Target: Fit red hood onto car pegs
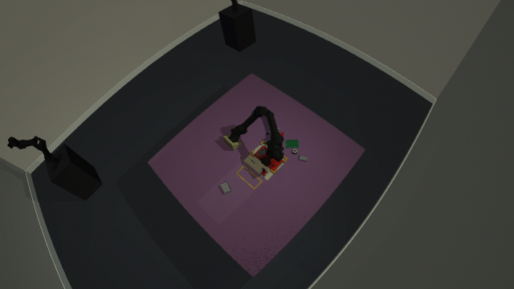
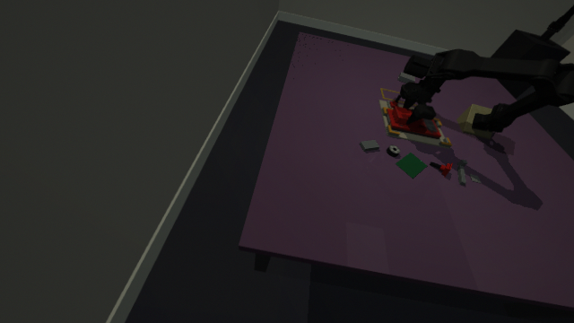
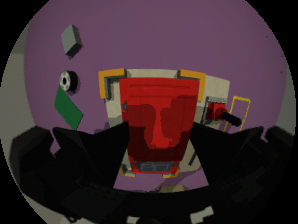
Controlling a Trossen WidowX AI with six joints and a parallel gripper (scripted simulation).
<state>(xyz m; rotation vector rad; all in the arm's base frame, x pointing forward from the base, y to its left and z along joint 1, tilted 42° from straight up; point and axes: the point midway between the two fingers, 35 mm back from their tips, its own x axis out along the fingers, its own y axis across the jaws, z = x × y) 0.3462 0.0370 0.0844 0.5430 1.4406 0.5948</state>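
My gripper tip is 1 cm below the red hood. From my gripper tip the other things lie so: green square plate 21 cm to the left, 3 cm below; then grey engine block 1 cm below.
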